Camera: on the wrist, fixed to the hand. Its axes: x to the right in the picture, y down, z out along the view.
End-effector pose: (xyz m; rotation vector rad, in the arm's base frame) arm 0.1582 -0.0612 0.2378 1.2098 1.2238 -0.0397
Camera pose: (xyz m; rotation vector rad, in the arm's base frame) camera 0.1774 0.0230 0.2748 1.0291 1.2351 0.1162
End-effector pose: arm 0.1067 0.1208 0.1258 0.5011 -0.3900 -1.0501
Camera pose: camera 0.1994 0.1361 0.1256 0.3339 -0.2338 -1.0650
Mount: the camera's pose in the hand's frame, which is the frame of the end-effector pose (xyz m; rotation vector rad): 0.0278 0.0728 -0.0525 -0.2133 0.0459 -0.0006
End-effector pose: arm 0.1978 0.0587 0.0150 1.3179 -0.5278 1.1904
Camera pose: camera 0.1280 0.1041 0.0585 1.1066 -0.6037 1.1282
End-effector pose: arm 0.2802 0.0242 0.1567 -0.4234 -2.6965 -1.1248
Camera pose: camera 0.2815 0.0407 0.2492 -0.4229 -2.5471 -1.4108
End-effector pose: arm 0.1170 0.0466 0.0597 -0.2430 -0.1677 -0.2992
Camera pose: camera 0.1725 0.0929 -0.0004 -0.4469 -0.0903 -0.3233
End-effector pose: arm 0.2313 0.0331 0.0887 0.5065 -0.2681 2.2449
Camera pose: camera 0.1456 0.0222 0.0518 0.3409 -0.4773 2.1923
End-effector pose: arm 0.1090 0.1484 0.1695 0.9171 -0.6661 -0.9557
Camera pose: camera 0.1920 0.1618 0.2114 0.7481 -0.5139 -0.9829
